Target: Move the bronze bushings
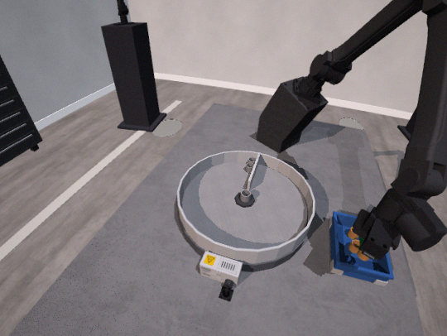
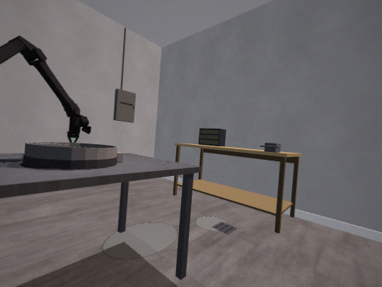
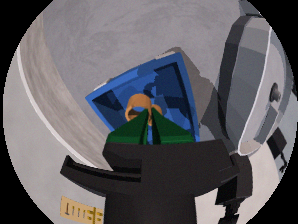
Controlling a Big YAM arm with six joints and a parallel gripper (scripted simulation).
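My gripper is now 40 mm past the blue crate, 20 mm to the right of it and 50 mm above it. Also, from my hand: round turntable 140 mm behind, 330 mm to the right, 30 mm below.
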